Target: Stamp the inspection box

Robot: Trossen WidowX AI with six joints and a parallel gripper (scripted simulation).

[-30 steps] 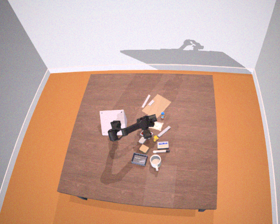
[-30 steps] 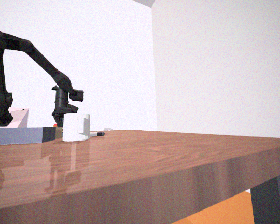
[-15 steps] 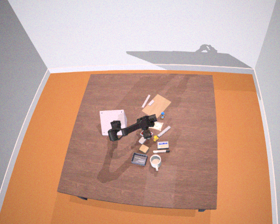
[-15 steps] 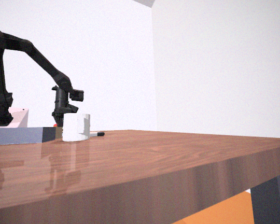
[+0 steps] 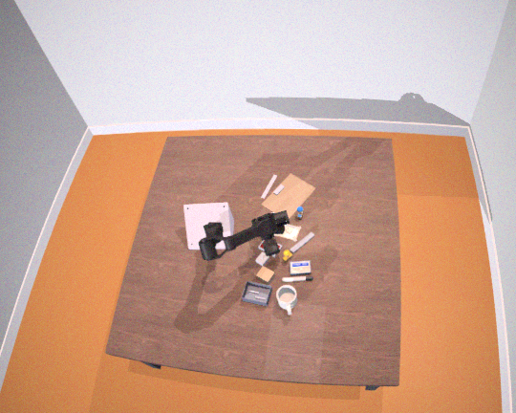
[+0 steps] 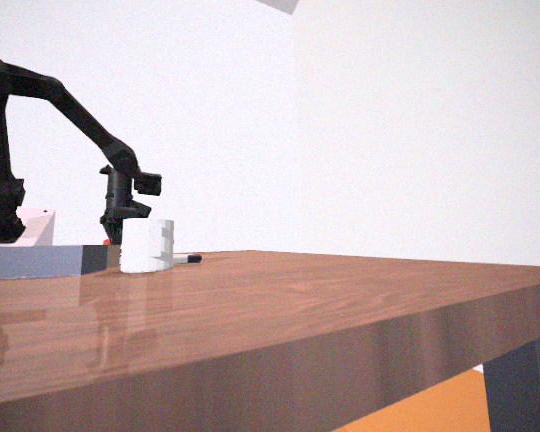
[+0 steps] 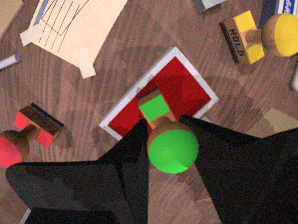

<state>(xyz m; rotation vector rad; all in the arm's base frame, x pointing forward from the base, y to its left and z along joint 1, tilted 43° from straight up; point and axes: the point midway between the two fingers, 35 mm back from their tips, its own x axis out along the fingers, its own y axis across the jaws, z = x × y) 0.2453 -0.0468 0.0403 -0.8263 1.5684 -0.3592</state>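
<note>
Right now my gripper tip is right at the green stamp. Also, from my gripper tip: red stamp (11 cm to the left, 4 cm behind, 2 cm below); red ink pad (3 cm below); yellow-knobbed stamp (8 cm ahead, 6 cm to the right, 2 cm below).
</note>
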